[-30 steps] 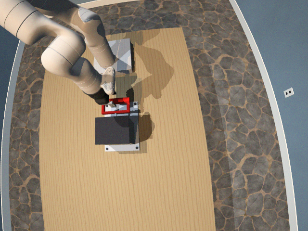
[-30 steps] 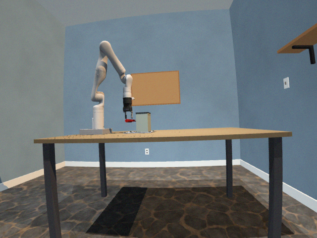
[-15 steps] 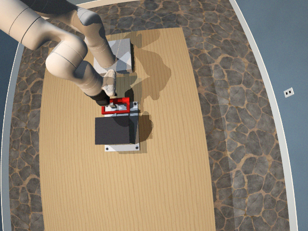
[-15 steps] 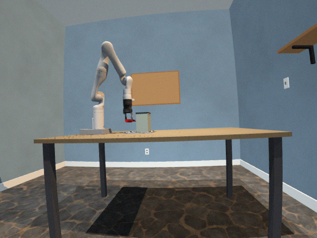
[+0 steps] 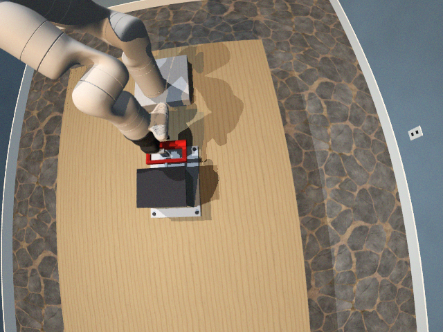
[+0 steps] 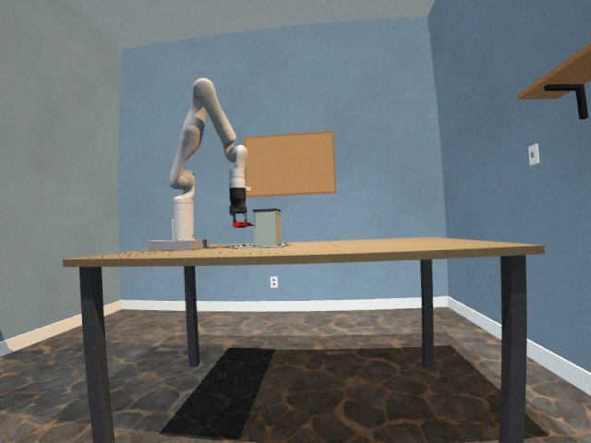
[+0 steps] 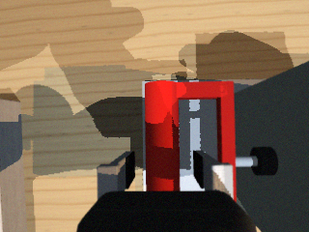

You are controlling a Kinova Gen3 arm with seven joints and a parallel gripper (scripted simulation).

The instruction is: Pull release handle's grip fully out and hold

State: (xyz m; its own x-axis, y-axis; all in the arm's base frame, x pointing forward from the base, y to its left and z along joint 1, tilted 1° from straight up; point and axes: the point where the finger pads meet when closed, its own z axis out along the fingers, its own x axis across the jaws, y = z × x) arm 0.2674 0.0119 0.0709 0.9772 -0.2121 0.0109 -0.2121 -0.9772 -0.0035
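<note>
Now: hand 110 mm above the base plate, 90 mm short of it and 20 mm to the left of it.
</note>
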